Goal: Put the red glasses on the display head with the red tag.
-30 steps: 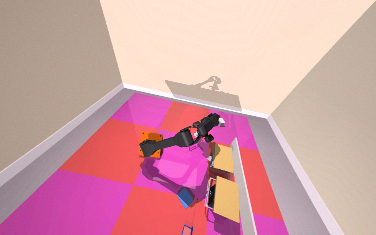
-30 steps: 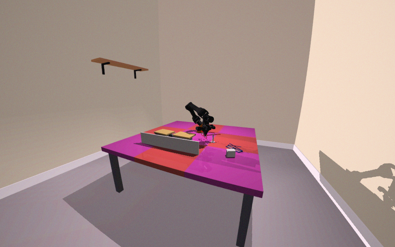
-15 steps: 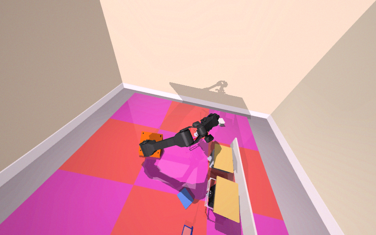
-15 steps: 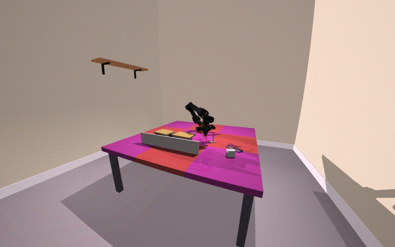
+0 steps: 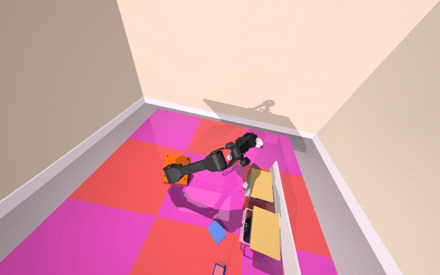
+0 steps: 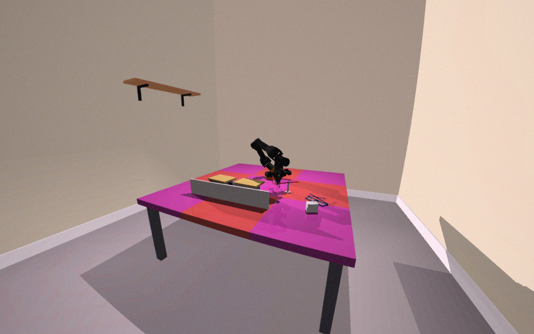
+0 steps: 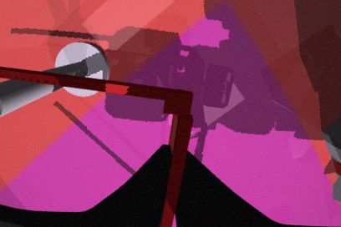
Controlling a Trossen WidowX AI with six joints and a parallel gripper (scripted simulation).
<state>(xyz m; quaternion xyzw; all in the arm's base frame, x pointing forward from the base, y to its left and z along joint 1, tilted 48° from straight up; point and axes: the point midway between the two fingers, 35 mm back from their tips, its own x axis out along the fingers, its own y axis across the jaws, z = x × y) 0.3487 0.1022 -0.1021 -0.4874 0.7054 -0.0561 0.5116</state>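
Now: the stand 20 mm behind my gripper tip, 70 mm to the left of it and 30 mm below it. Also, from my gripper tip: white wall (250 mm ahead, 280 mm to the right); blue card (80 mm behind, 390 mm to the right, 60 mm below); white block (220 mm ahead, 260 mm to the left, 30 mm below).
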